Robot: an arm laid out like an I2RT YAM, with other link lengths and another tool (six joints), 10 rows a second.
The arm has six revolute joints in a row. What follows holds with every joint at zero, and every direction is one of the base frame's. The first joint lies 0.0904 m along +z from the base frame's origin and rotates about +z. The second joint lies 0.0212 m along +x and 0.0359 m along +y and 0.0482 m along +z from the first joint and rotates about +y. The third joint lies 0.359 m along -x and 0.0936 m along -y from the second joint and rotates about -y. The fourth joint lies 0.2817 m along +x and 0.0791 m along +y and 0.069 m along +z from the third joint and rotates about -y. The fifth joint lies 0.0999 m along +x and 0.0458 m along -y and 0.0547 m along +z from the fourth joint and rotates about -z. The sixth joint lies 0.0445 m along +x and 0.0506 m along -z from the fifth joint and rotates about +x. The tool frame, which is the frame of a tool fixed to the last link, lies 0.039 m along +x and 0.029 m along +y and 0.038 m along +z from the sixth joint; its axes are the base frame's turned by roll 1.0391, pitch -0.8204 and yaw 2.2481 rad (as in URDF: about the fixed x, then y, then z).
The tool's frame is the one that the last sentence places.
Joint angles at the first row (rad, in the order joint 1, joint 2, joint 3, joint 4, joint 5, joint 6):
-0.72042 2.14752 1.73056 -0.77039 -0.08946 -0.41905
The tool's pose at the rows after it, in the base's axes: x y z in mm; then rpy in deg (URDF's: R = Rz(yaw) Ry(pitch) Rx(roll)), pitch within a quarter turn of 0, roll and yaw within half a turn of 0:
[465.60 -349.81 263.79 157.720 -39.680 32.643]
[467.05 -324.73 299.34 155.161 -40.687 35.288]
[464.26 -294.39 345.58 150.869 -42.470 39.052]
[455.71 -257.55 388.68 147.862 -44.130 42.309]
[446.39 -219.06 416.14 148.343 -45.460 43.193]
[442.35 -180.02 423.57 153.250 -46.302 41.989]
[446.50 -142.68 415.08 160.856 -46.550 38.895]
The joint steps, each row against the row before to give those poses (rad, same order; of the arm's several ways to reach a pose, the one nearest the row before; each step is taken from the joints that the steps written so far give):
0.03434 -0.06219 0.00000 -0.04386 0.00039 0.02214
0.03700 -0.06903 0.00003 -0.02940 0.00228 0.02059
0.04235 -0.09006 -0.00004 -0.02478 0.00001 0.02975
0.05036 -0.09268 0.00001 -0.04502 0.00000 0.03434
0.05835 -0.07095 0.00002 -0.06601 -0.00077 0.04424
0.06791 -0.03434 -0.00041 -0.08047 -0.01602 0.04158
0.07552 0.00000 -0.00648 -0.06713 -0.02519 0.05073

